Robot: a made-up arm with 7 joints. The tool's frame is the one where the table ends. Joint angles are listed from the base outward.
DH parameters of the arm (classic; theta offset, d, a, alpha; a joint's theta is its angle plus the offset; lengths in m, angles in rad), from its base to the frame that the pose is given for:
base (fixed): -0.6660 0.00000 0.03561 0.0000
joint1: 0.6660 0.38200 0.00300 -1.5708
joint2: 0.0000 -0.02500 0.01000 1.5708
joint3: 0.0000 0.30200 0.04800 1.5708
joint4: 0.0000 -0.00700 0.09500 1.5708
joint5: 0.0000 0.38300 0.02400 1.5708
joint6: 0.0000 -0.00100 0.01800 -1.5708
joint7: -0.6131 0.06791 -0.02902 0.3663
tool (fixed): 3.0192 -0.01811 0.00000 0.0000
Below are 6 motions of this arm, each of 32 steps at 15 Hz.
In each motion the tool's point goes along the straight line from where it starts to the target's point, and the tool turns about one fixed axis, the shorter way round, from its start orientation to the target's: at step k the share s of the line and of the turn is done. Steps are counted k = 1, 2, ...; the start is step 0. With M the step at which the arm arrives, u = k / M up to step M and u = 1 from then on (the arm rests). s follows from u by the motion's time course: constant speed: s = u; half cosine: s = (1 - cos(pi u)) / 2; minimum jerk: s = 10 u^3 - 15 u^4 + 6 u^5.
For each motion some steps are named. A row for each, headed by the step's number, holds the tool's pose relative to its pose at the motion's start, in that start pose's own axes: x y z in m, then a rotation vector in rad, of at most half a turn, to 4 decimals.
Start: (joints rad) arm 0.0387 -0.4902 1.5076 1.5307 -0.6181 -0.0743 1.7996
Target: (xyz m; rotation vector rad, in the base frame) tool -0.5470 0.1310 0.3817 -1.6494 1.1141 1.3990
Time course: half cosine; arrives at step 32
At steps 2, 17, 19, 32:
2: 0.0030 0.0046 -0.0015 -0.0001 0.0022 0.0008
17: 0.1688 0.2643 -0.0835 -0.0072 0.1274 0.0441
19: 0.1983 0.3106 -0.0981 -0.0084 0.1498 0.0518
32: 0.3074 0.4814 -0.1521 -0.0130 0.2321 0.0803

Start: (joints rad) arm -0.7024 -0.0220 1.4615 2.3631 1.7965 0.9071 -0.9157
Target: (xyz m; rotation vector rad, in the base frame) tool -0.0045 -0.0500 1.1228 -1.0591 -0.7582 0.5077
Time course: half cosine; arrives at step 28
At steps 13, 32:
13: -0.1324 0.0665 0.0019 -0.0504 -0.0809 -0.4393
32: -0.2982 0.1498 0.0042 -0.1135 -0.1823 -0.9893

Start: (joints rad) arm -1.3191 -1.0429 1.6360 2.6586 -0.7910 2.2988 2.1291
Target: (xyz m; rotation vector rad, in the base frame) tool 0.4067 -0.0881 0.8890 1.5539 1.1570 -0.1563
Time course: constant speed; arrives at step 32
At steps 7, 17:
7: -0.0187 -0.0296 0.1660 0.1167 0.0753 0.0884
17: -0.0455 -0.0718 0.4031 0.2834 0.1830 0.2147

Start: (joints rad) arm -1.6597 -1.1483 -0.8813 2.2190 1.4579 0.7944 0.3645
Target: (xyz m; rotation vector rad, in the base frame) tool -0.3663 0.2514 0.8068 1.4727 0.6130 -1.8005
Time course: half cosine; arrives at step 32
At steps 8, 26, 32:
8: 0.0126 -0.0335 -0.0179 0.1637 0.1886 -0.1210
26: 0.0786 -0.2094 -0.1117 1.0235 1.1795 -0.7564
32: 0.0858 -0.2287 -0.1220 1.1177 1.2880 -0.8260

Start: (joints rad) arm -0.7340 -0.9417 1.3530 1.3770 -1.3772 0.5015 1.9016
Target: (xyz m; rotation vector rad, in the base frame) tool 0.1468 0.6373 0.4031 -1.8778 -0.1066 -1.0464
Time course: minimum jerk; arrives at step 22
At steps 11, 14, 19, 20, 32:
11: -0.0416 0.1526 0.0037 -0.0939 -0.2970 -0.6323
14: -0.0618 0.2269 0.0054 -0.1396 -0.4414 -0.9399
19: -0.0815 0.2990 0.0072 -0.1839 -0.5818 -1.2387
20: -0.0827 0.3033 0.0073 -0.1866 -0.5900 -1.2563
32: -0.0832 0.3053 0.0073 -0.1878 -0.5939 -1.2646

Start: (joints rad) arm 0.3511 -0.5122 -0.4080 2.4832 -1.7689 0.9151 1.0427
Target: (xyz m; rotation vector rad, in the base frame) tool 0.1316 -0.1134 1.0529 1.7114 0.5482 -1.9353
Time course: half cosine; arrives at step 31
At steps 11, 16, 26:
11: -0.0033 0.0607 -0.0045 0.3352 0.1106 -0.0756
16: -0.0062 0.1139 -0.0084 0.6293 0.2077 -0.1419
26: -0.0111 0.2032 -0.0150 1.1226 0.3705 -0.2531

